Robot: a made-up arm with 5 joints.
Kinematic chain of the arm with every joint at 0, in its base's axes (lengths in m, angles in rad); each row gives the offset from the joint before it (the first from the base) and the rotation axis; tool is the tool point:
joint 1: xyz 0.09 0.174 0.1 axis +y
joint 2: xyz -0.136 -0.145 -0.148 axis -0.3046 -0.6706 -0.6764
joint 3: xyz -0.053 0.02 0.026 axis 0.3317 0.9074 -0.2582
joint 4: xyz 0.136 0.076 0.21 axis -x
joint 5: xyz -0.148 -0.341 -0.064 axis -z
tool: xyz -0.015 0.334 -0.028
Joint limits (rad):
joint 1: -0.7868..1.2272
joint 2: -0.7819..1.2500
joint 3: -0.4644..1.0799
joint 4: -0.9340..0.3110
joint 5: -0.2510..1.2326
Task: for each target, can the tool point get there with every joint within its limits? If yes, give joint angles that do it. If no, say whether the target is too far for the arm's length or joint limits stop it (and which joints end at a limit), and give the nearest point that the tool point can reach.
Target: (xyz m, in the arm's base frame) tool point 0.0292 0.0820 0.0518
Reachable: yes | joints -0.2944 -0.0483 0.3241 0.0444 0.3217
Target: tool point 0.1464 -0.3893 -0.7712
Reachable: no: joint limits stop it (at a limit: joint 3, joint 4, joint 5) | nearest point 0.1169 -0.0726 -0.3150 | short by 0.556 m
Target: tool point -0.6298 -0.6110 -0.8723
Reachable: no: too far | nearest point -0.1588 -0.0692 -0.2361 | short by 0.959 m
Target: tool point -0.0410 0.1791 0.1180
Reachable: yes | joints 0.1806 0.6084 0.4481 -0.6680 0.0611
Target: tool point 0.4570 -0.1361 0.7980
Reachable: no: joint limits stop it (at a limit: joint 1, joint 2, joint 4, joint 5) | nearest point 0.1733 -0.0035 0.4172 | short by 0.493 m
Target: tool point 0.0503 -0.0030 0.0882
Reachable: yes | joints 0.4343 0.4262 0.4548 0.2169 0.5695
